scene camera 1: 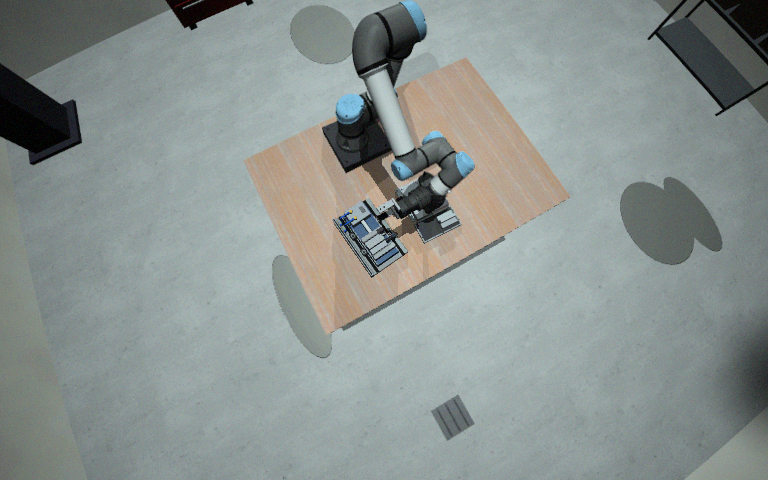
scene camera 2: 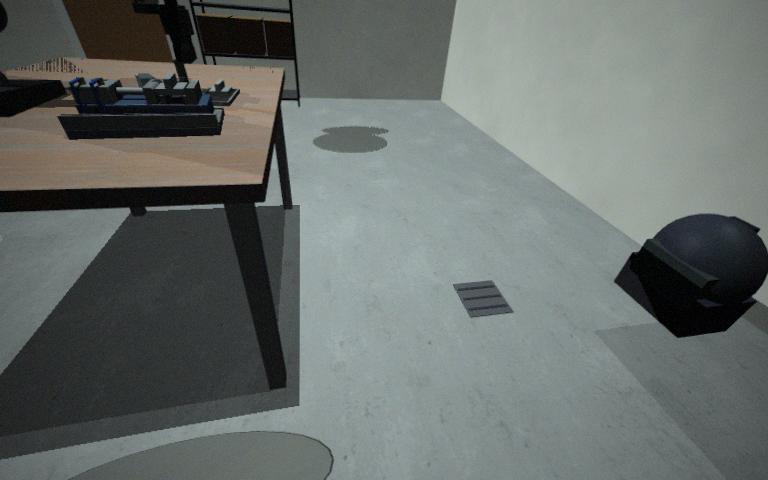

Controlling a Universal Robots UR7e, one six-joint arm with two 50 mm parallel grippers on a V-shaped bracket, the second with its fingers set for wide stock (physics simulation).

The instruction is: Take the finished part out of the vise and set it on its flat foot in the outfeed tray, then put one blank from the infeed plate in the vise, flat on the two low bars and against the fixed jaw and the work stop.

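Places are measured from the arm's base along level axes (x ahead, y left, z up), in centimetres.
Pixels of known places: arm's base at its link origin: (scene camera 1: 352, 139).
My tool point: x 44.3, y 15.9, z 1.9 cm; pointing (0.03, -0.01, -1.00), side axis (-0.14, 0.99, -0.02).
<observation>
For each thing: its top centre in the pictures, then the offset to it from my tool point. "*": a spot on its surface instead. Level surfaces: height alone.
- vise at its top centre: (scene camera 2: 143, 82) (scene camera 1: 369, 231) dy -27.4, dx +1.2, dz +3.8 cm
- wooden table at its surface level: dz -6.1 cm
- long dark walled piece at a spot on its surface: (scene camera 2: 141, 125) * dy -36.8, dx +2.3, dz -3.4 cm
The vise (scene camera 1: 386, 256) (scene camera 2: 152, 106), with a blue base and grey jaws, stands on the table. Grey blocks sit close together at its jaws; I cannot tell a finished part from them. A dark plate (scene camera 1: 433, 230) (scene camera 2: 231, 97) lies beside the vise and carries light blanks (scene camera 1: 448, 219) at its outer end. The arm's wrist covers its inner end. One finger set (scene camera 1: 387, 211) points sideways, high near the vise's blue-handled end, with a light piece at its tips. The other gripper (scene camera 2: 181, 74) points down behind the vise. Their finger gaps are too small to read. The outfeed tray cannot be made out.
The arm's black base plate (scene camera 1: 347, 160) is on the wooden table (scene camera 1: 498, 130) (scene camera 2: 169, 164), behind the vise in the first view. Blue and yellow fittings (scene camera 1: 346, 217) (scene camera 2: 96, 90) stand at one vise end. A long dark walled piece (scene camera 2: 141, 125) runs along the vise's side.
</observation>
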